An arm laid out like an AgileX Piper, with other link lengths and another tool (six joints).
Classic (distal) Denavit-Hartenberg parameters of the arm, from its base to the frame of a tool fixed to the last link. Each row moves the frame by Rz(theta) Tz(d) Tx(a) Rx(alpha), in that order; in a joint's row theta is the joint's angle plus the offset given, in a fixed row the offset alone. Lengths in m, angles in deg.
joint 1: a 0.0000  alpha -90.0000  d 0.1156  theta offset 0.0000
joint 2: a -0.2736  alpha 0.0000  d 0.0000  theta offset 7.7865
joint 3: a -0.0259  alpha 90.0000  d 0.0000  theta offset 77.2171
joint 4: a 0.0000  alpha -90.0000  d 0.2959  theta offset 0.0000
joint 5: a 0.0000  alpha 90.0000  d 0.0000  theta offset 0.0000
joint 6: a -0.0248  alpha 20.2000  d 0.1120  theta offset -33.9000
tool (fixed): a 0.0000  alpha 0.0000  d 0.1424  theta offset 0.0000
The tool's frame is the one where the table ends.
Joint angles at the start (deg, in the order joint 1, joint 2, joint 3, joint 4, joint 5, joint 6): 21.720 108.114 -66.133 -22.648 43.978 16.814
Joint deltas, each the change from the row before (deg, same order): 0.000 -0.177 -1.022 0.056 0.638 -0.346; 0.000 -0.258 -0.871 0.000 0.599 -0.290; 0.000 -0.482 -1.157 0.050 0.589 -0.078; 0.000 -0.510 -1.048 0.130 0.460 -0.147; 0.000 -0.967 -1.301 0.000 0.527 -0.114; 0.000 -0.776 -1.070 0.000 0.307 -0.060; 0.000 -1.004 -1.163 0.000 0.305 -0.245; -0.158 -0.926 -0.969 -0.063 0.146 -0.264; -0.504 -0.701 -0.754 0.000 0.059 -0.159
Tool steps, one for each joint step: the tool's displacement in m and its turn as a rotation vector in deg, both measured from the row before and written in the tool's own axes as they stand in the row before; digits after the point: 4 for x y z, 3 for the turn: -0.0037 -0.0065 -0.0034 0.417 -0.334 0.140; -0.0031 -0.0062 -0.0035 0.427 -0.304 0.129; -0.0048 -0.0094 -0.0055 0.668 -0.570 0.642; -0.0049 -0.0088 -0.0055 0.605 -0.654 0.637; -0.0066 -0.0135 -0.0089 1.051 -1.051 0.934; -0.0058 -0.0113 -0.0073 0.891 -0.952 0.834; -0.0068 -0.0133 -0.0090 1.064 -1.224 0.836; -0.0053 -0.0128 -0.0074 1.040 -1.081 0.790; -0.0019 -0.0119 -0.0041 0.850 -0.586 0.961
